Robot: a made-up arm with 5 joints.
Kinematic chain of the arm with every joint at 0, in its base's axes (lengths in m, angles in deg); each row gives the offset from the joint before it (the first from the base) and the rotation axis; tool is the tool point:
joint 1: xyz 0 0 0.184 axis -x
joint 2: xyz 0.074 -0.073 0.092 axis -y
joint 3: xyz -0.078 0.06 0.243 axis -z
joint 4: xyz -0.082 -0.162 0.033 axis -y
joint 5: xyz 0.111 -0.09 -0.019 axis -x
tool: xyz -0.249 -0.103 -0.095
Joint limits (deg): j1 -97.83..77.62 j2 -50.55..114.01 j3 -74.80..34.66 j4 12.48..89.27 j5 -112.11..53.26
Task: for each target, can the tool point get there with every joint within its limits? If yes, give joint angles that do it. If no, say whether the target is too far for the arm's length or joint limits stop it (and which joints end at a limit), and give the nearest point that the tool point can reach.
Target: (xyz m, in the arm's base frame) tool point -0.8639 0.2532 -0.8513
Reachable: no: too far | nearest point -0.3246 0.0467 -0.2017 | short by 0.869 m
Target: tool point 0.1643 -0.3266 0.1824
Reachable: yes | joints -38.68 17.98 -47.92 53.12 -22.91
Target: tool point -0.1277 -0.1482 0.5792
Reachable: yes | joints 60.09 49.58 -7.70 56.54 33.71
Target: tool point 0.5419 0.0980 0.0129
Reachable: no: joint limits stop it (at a limit: joint 1, joint 3, joint 4) | nearest point 0.3739 0.0361 0.0263 | short by 0.180 m
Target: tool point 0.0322 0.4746 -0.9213
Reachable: no: too far | nearest point 0.0221 0.1956 -0.2716 | short by 0.707 m
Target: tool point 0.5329 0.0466 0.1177
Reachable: no: joint limits stop it (at a limit: joint 1, joint 3, joint 4) | nearest point 0.3778 0.0083 0.0758 | short by 0.165 m
